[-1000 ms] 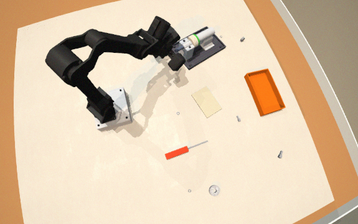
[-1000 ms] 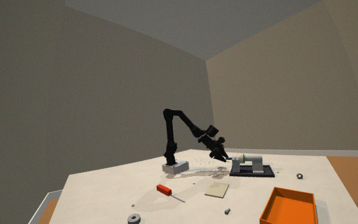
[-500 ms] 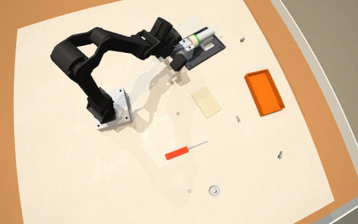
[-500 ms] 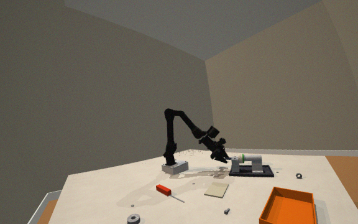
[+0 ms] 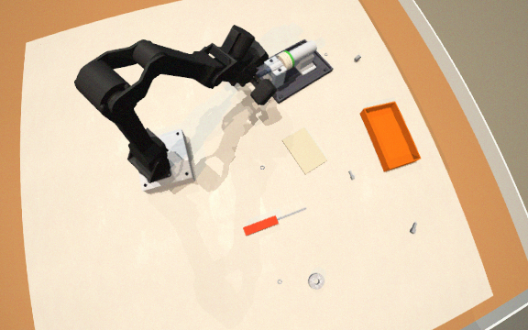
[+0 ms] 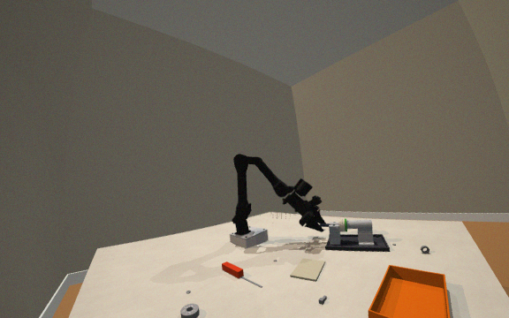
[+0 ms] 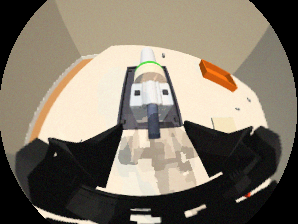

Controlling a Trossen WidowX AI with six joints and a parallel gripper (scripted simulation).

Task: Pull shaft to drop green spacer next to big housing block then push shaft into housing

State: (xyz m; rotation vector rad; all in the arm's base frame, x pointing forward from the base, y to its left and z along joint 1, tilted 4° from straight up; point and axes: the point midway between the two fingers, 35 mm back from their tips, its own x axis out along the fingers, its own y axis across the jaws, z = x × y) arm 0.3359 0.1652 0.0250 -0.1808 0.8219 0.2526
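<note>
Right now the cream spacer is 6 cm ahead of my gripper tip, 2 cm to the left of it and 1 cm above it. From my gripper tip the other things lie so: grey-blue shaft (7 cm ahead, 2 cm to the left, 1 cm above); cream card (23 cm to the right, 6 cm below, 5 cm ahead); green spacer (8 cm ahead, 3 cm to the left, 1 cm above).
</note>
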